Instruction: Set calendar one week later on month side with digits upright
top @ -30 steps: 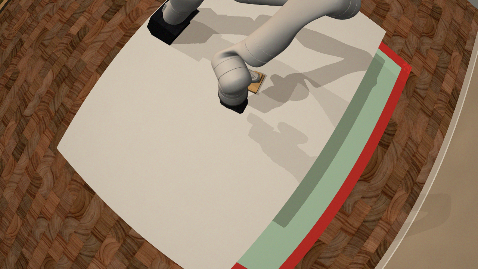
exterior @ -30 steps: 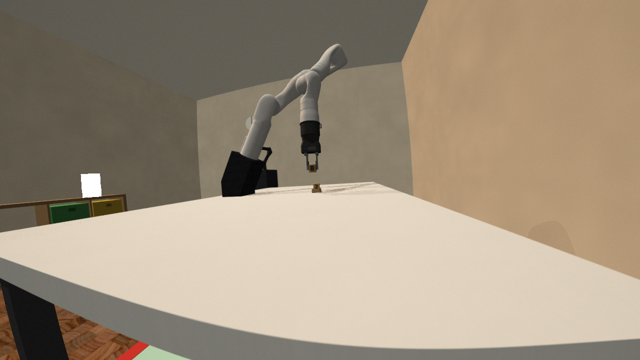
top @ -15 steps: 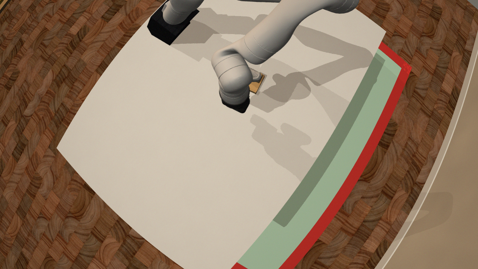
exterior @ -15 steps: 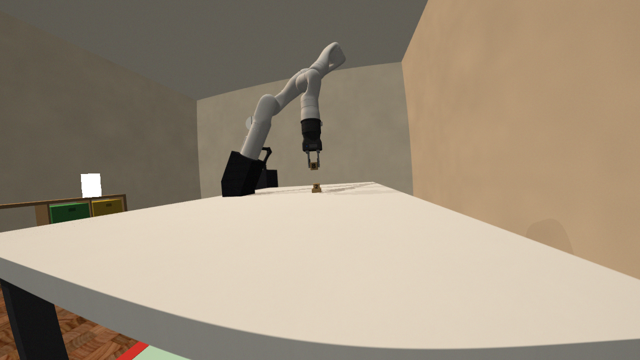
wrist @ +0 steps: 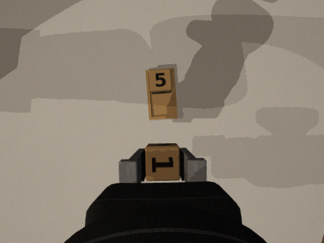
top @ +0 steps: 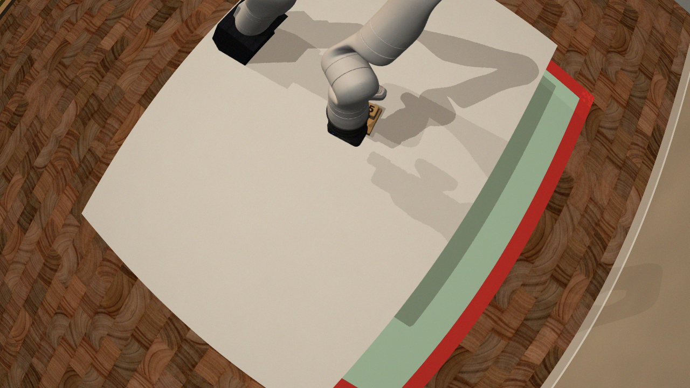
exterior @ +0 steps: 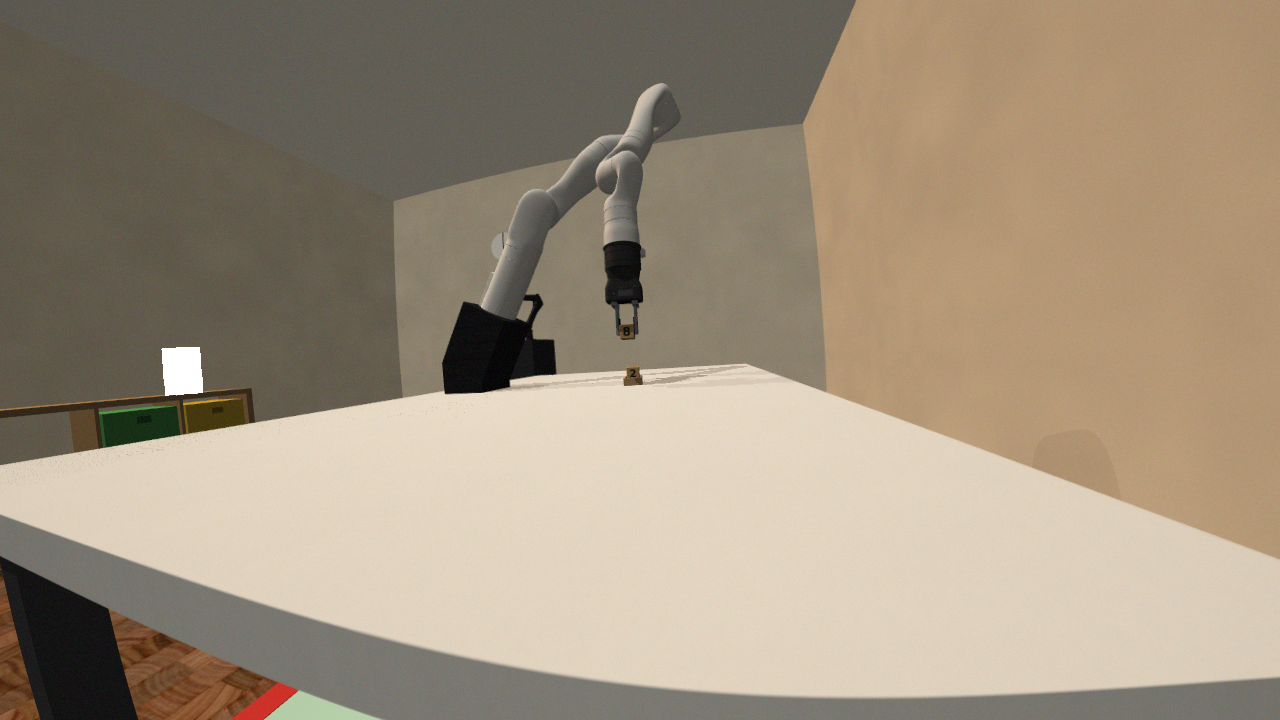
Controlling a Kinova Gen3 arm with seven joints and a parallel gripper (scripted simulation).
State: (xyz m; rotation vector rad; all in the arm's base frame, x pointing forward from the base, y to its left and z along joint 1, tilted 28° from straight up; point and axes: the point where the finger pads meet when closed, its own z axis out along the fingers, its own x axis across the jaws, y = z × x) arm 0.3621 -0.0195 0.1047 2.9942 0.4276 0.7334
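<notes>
Right now my hand is 30 mm past the wooden tray, 70 mm to the right of it and 120 mm above it.
</notes>
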